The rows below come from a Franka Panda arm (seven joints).
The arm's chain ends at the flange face. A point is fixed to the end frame.
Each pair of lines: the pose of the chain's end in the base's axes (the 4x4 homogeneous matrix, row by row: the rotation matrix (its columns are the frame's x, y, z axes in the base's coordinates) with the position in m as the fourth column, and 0 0 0 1 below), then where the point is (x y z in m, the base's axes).
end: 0.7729, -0.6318, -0.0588, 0.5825; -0.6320, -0.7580, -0.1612, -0.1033; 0.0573, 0.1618, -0.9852, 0.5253; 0, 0, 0, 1
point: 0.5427 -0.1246 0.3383
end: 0.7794, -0.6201, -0.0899, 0.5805; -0.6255, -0.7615, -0.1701, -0.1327; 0.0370, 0.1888, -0.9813, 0.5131; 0, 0, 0, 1
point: 0.5348 -0.1559 0.3277
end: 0.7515, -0.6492, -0.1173, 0.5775; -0.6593, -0.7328, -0.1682, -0.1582; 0.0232, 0.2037, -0.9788, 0.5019; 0, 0, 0, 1
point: 0.5270 -0.1798 0.3175
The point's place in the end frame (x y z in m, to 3 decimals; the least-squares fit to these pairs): -0.028 0.011 0.190
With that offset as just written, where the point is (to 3 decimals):
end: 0.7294, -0.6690, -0.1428, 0.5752; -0.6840, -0.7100, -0.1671, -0.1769; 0.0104, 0.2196, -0.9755, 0.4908; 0, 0, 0, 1
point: 0.520 -0.197 0.308
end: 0.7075, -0.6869, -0.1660, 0.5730; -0.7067, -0.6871, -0.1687, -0.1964; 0.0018, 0.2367, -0.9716, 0.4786; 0, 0, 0, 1
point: 0.514 -0.216 0.297
